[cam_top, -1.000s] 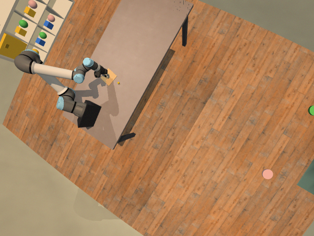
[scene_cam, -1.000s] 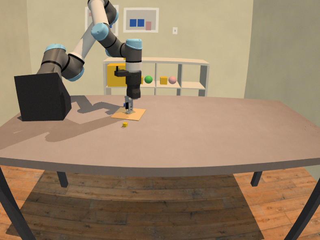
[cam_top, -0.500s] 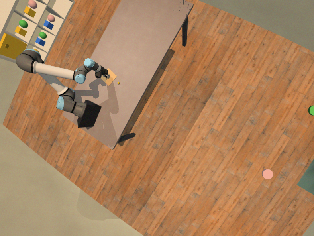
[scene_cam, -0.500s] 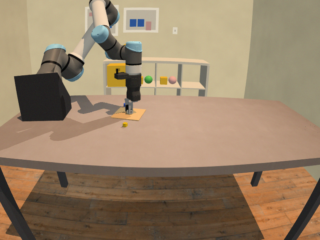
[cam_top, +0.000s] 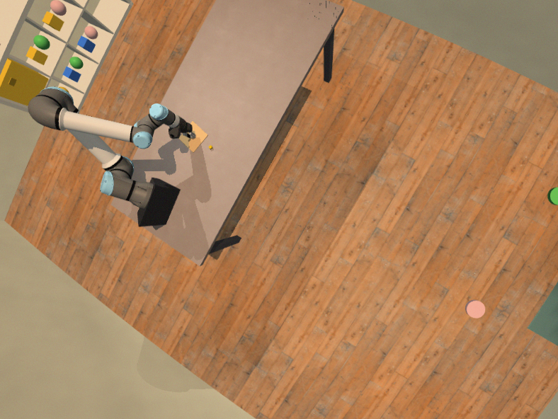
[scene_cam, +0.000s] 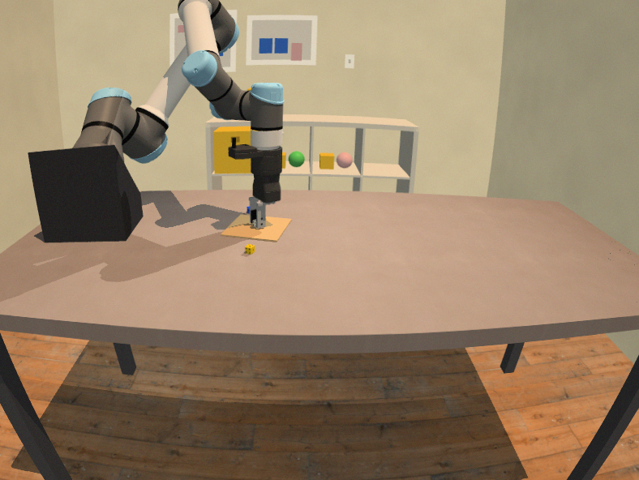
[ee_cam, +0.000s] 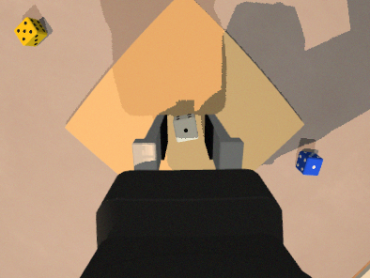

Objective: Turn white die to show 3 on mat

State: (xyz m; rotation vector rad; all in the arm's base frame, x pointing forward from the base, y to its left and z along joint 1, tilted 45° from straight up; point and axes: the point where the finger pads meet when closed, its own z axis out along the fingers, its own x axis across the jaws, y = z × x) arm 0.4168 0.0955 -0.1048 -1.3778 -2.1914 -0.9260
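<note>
My hand is 10 mm above the white die. Round my hand: yellow die 140 mm to the right, 20 mm below, 20 mm behind; then mat 20 mm below; then blue die 110 mm to the left, 20 mm below, 20 mm behind.
</note>
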